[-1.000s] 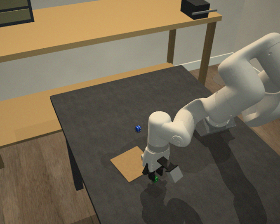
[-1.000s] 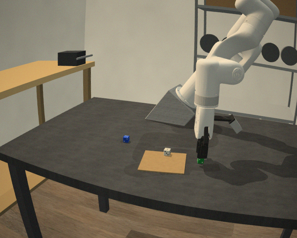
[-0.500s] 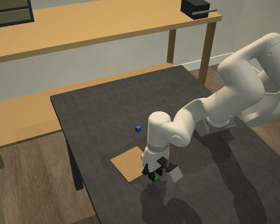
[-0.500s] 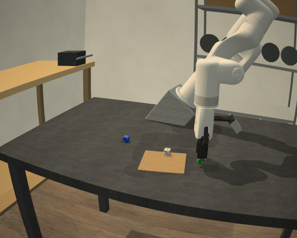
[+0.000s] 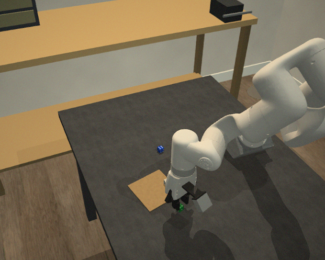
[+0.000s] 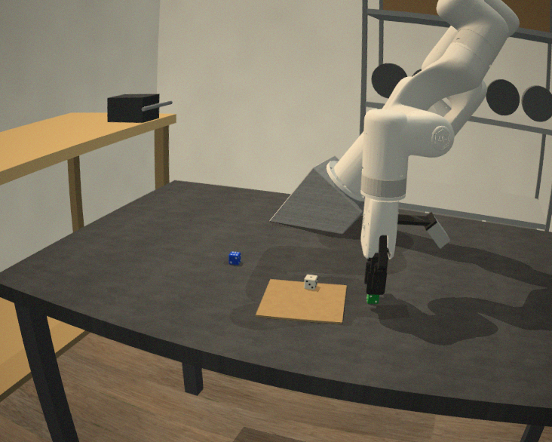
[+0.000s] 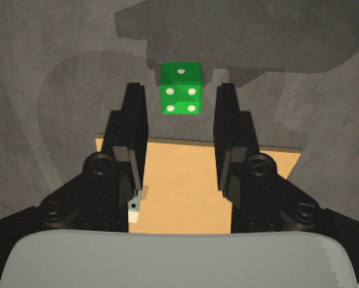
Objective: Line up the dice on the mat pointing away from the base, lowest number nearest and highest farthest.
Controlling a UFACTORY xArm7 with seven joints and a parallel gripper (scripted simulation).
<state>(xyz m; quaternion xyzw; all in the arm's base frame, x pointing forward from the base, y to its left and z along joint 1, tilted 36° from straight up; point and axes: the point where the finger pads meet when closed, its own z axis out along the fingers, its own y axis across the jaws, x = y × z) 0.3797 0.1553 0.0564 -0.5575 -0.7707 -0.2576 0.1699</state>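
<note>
Now: the green die 4 cm below my hand. From my hand the other things lie so: white die (1 cm behind, 12 cm to the right, 3 cm below); tan square mat (5 cm ahead, 11 cm to the right, 4 cm below); blue die (5 cm behind, 29 cm to the right, 4 cm below).
</note>
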